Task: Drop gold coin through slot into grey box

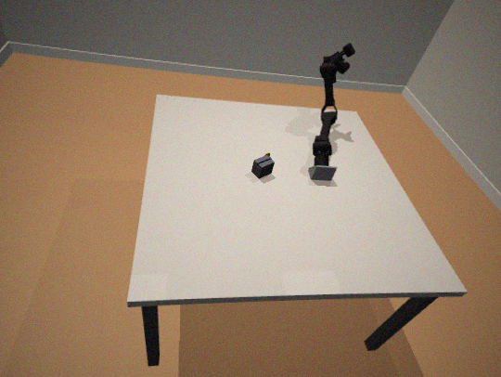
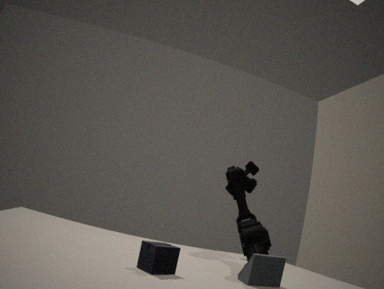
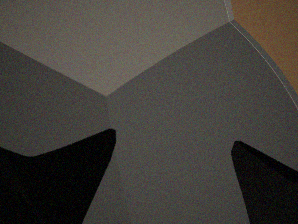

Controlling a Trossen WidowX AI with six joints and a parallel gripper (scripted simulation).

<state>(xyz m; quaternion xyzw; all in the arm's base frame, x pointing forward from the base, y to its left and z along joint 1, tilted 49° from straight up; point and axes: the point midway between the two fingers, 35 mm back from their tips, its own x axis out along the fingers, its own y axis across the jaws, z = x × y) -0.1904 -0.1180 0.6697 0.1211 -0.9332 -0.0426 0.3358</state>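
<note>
Now: the gold coin 52 cm ahead of my gripper tip, 47 cm to the left of it and 36 cm below it.
</note>
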